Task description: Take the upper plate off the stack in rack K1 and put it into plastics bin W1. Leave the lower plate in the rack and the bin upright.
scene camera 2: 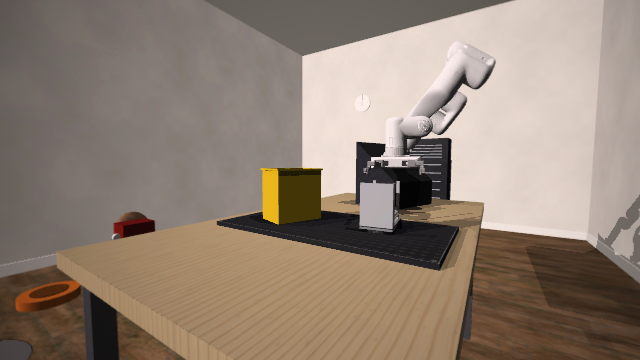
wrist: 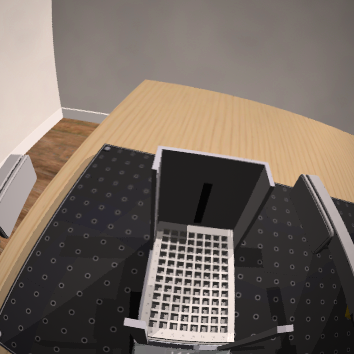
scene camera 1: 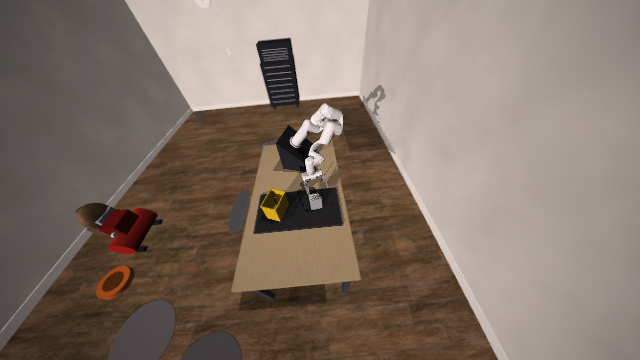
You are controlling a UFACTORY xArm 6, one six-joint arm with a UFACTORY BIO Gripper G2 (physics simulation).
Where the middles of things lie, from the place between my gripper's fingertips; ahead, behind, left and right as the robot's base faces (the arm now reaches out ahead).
Labels:
I see the yellow plastics bin W1 (scene camera 2: 290, 195) 6 cm ahead of my hand, 35 cm to the right of it and 8 cm below it.

